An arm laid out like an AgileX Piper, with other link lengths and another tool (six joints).
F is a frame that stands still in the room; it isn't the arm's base.
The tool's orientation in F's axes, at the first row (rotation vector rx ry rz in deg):
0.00 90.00 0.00
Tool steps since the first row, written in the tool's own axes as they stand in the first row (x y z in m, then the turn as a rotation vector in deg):
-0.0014 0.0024 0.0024 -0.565 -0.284 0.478
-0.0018 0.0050 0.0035 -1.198 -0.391 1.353
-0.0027 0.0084 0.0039 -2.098 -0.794 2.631
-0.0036 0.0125 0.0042 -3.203 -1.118 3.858
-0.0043 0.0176 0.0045 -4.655 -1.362 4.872
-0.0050 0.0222 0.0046 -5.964 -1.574 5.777
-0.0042 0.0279 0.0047 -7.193 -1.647 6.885
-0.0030 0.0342 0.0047 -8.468 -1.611 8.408
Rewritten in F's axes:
0.0024 0.0024 0.0014 0.478 -0.284 0.565
0.0035 0.0050 0.0018 1.353 -0.391 1.198
0.0039 0.0084 0.0027 2.631 -0.794 2.098
0.0042 0.0125 0.0036 3.858 -1.118 3.203
0.0045 0.0176 0.0043 4.872 -1.362 4.655
0.0046 0.0222 0.0050 5.777 -1.574 5.964
0.0047 0.0279 0.0042 6.885 -1.647 7.193
0.0047 0.0342 0.0030 8.408 -1.611 8.468

